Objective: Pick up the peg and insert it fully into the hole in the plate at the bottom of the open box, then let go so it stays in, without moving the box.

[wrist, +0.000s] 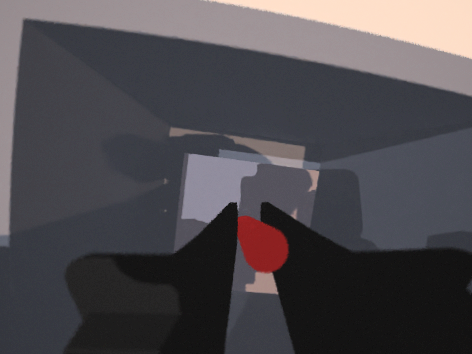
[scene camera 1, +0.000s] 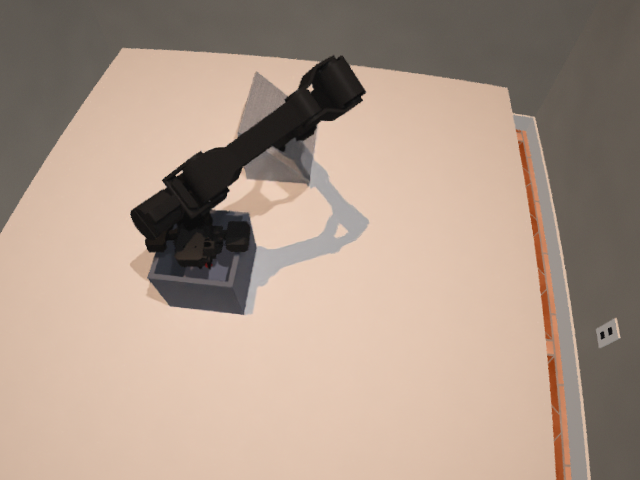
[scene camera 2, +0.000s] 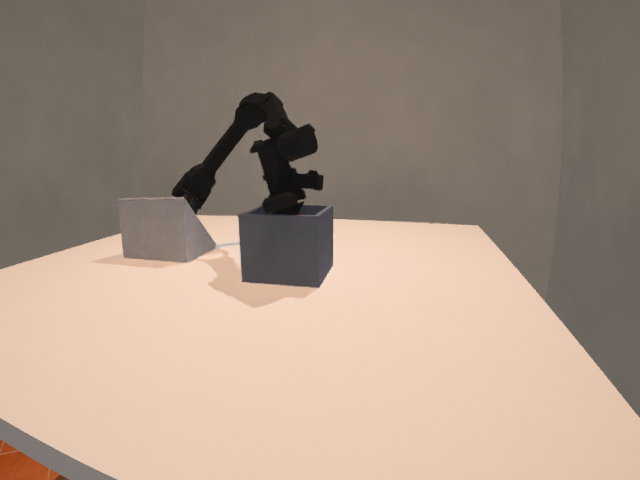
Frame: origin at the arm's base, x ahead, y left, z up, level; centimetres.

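Where they show: gripper, fingertip midpoint: (wrist: 248, 209) (scene camera 1: 205, 267); arm's base at its link origin: (scene camera 2: 179, 218).
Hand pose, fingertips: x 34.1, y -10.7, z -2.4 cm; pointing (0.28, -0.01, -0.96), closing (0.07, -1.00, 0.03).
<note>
Things, the pixels of their top centre, and the offset from my fingertips. Level surfaces: height alone.
- dark blue-grey open box at its top centre: (wrist: 274, 328) (scene camera 1: 199, 244) (scene camera 2: 288, 209) dy -0.1, dx -1.8, dz +6.2 cm
- pale square plate at its top centre: (wrist: 245, 230) (scene camera 1: 208, 263) dy -0.1, dx -1.8, dz -1.6 cm
- red peg at its top centre: (wrist: 268, 279) dy +0.0, dx -0.9, dz +5.3 cm
- pale table at its surface level: dz -7.6 cm
The dark blue-grey open box (scene camera 1: 201, 295) (scene camera 2: 281, 250) stands upright on the table. The pale square plate (wrist: 210, 187) lies at its bottom, partly in shadow. My gripper (wrist: 248, 209) points down into the box and is shut on the red peg (wrist: 265, 249). The peg leans between the fingers in the wrist view, with its rounded, wider end towards the camera. A small red bit of the peg shows under the gripper in scene camera 1 and at the box rim in scene camera 2. The hole and the peg's lower end are hidden, so I cannot tell whether the peg is in the hole.
The box walls surround the fingers on all sides. A grey wedge-shaped block (scene camera 1: 258, 105) (scene camera 2: 154, 228) stands behind the box in scene camera 1 and to its left in scene camera 2. The arm passes above it. The pale table (scene camera 1: 361, 361) (scene camera 2: 387, 351) bears both.
</note>
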